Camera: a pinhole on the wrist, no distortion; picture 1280 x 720 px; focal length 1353.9 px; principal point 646.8 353.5 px. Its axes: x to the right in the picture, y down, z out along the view. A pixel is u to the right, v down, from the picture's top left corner.
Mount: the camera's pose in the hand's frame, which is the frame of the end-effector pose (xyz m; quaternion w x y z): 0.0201 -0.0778 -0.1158 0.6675 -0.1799 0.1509 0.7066
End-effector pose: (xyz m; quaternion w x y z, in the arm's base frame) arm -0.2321 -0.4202 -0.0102 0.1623 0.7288 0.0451 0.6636
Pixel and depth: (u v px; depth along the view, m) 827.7 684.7 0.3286
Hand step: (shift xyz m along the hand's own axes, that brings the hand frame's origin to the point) -0.0794 0.1051 0.1544
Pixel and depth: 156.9 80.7 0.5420
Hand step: 0.1091 0.0005 0.4587
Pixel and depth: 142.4 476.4 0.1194
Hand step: 0.0049 -0.0639 0.0104
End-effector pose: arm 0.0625 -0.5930 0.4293 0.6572 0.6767 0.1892 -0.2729
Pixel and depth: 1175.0 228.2 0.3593
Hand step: 0.0281 0.2118 0.1409
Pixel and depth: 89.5 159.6 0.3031
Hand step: 0.0529 -0.0485 0.2119
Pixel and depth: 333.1 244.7 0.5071
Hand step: 0.0392 0.0503 0.3900
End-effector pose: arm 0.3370 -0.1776 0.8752 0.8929 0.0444 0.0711 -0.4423
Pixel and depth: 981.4 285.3 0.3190
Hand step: 0.0158 0.1380 0.1325
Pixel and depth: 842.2 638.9 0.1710
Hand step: -0.0260 0.0194 0.0241
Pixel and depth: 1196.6 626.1 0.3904
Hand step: -0.0859 0.2352 0.1572
